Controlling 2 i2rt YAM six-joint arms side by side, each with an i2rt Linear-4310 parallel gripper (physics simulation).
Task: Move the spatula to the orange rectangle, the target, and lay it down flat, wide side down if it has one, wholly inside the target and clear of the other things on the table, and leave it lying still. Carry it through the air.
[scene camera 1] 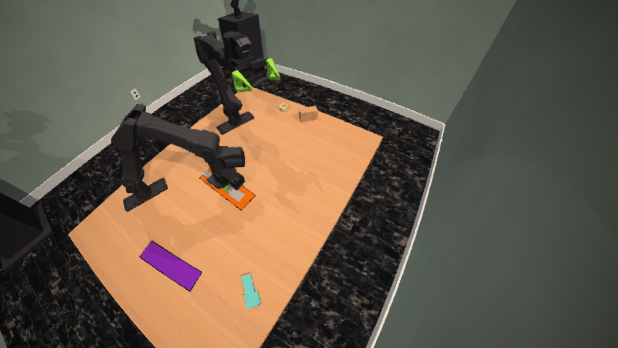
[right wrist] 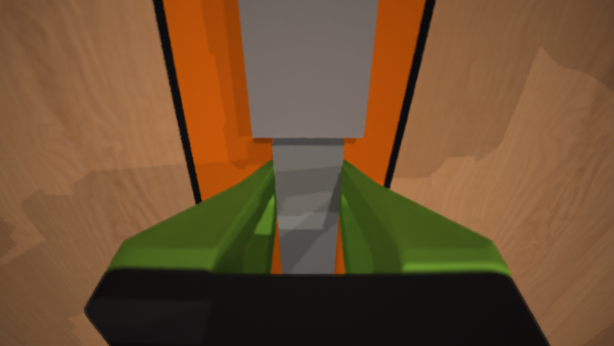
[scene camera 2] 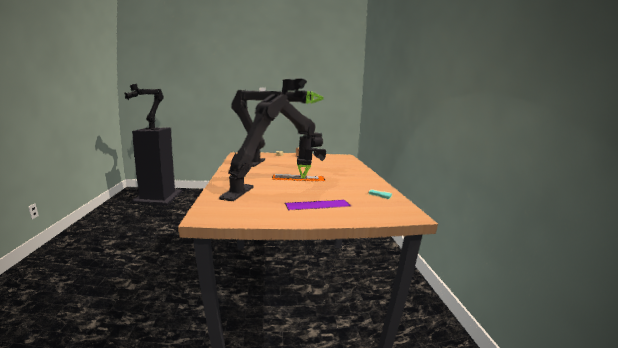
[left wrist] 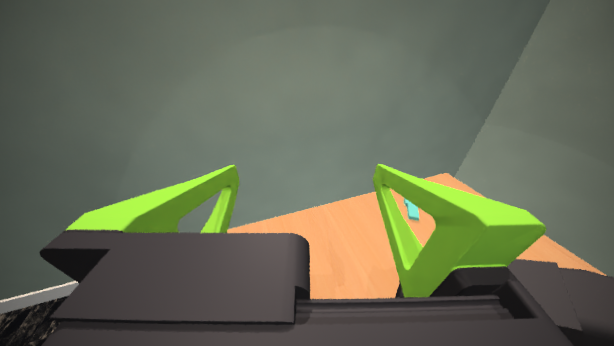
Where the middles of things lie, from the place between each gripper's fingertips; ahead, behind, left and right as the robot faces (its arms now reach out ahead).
Labels:
Right now my left hand is 11 cm past the orange rectangle [right wrist: 203, 54], 20 cm to the left of it and 41 cm above it. Also, from my left hand: purple rectangle [scene camera 1: 179, 271]: 4 cm behind, 56 cm to the right, 41 cm below.
Now: the orange rectangle 20 mm behind my right hand and 10 mm to the left of it. From my right hand the other things lie so: purple rectangle 50 mm ahead, 350 mm to the right.

